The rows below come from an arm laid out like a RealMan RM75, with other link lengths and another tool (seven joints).
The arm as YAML. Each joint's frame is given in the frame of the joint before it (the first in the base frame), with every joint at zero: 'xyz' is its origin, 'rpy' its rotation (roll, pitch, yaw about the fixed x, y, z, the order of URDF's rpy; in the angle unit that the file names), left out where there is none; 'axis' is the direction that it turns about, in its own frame. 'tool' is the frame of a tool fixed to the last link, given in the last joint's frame.
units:
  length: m
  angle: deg
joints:
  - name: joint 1
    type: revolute
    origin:
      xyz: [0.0, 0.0, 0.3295]
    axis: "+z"
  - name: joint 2
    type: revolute
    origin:
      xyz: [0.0, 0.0, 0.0]
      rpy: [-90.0, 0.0, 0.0]
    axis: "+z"
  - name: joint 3
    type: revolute
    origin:
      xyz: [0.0, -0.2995, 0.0]
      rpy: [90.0, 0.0, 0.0]
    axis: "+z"
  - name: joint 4
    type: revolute
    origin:
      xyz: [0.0, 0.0, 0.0]
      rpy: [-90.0, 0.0, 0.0]
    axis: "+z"
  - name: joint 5
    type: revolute
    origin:
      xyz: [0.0, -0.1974, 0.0]
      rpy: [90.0, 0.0, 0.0]
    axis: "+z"
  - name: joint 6
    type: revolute
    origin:
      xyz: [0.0, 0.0, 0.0]
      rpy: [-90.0, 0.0, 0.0]
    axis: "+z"
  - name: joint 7
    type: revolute
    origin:
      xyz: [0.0, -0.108, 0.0]
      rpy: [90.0, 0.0, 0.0]
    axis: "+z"
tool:
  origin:
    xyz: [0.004, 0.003, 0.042]
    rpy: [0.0, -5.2, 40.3]
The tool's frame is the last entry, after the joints.
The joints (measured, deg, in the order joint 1, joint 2, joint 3, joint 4, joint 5, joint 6, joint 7), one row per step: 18.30, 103.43, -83.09, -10.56, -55.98, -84.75, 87.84; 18.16, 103.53, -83.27, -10.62, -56.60, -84.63, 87.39; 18.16, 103.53, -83.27, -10.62, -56.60, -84.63, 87.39; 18.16, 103.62, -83.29, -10.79, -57.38, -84.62, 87.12; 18.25, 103.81, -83.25, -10.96, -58.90, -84.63, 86.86; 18.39, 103.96, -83.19, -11.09, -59.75, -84.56, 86.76; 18.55, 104.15, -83.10, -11.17, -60.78, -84.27, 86.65; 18.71, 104.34, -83.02, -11.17, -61.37, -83.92, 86.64; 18.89, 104.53, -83.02, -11.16, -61.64, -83.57, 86.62; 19.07, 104.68, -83.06, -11.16, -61.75, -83.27, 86.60; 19.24, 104.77, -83.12, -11.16, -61.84, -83.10, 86.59; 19.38, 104.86, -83.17, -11.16, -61.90, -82.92, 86.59; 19.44, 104.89, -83.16, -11.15, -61.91, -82.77, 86.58; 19.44, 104.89, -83.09, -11.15, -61.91, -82.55, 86.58; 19.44, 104.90, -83.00, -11.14, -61.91, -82.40, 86.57; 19.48, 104.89, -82.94, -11.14, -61.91, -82.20, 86.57; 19.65, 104.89, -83.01, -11.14, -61.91, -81.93, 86.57; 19.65, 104.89, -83.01, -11.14, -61.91, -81.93, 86.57; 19.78, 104.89, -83.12, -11.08, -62.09, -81.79, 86.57; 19.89, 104.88, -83.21, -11.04, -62.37, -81.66, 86.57
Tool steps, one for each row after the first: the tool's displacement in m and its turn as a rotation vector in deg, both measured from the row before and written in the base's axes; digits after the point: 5 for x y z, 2 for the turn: 0.00084, -0.00232, -0.00225, -0.51, -0.59, 0.34; 0.00000, 0.00000, 0.00000, 0.00, 0.00, 0.00; -0.00026, -0.00119, -0.00192, -0.56, -0.45, 0.53; -0.00058, -0.00206, -0.00373, -1.18, -0.67, 0.77; -0.00080, -0.00036, -0.00232, -0.62, -0.36, 0.47; -0.00026, -0.00046, -0.00295, -0.71, -0.57, 0.34; -0.00023, 0.00024, -0.00236, -0.39, -0.35, 0.06; -0.00053, 0.00080, -0.00204, -0.19, -0.22, 0.04; -0.00063, 0.00105, -0.00154, -0.09, -0.16, 0.05; -0.00066, 0.00090, -0.00103, -0.11, -0.11, 0.11; -0.00053, 0.00079, -0.00097, -0.07, -0.10, 0.06; -0.00002, 0.00051, -0.00030, 0.03, -0.09, -0.03; 0.00050, 0.00041, 0.00006, 0.13, -0.14, -0.15; 0.00032, 0.00033, 0.00004, 0.12, -0.08, -0.11; 0.00031, 0.00064, 0.00013, 0.11, -0.14, -0.09; -0.00015, 0.00130, -0.00024, 0.01, -0.22, 0.03; 0.00000, 0.00000, 0.00000, 0.00, 0.00, 0.00; 0.00005, 0.00028, -0.00060, -0.23, -0.23, 0.06; 0.00018, 0.00005, -0.00060, -0.29, -0.28, 0.08
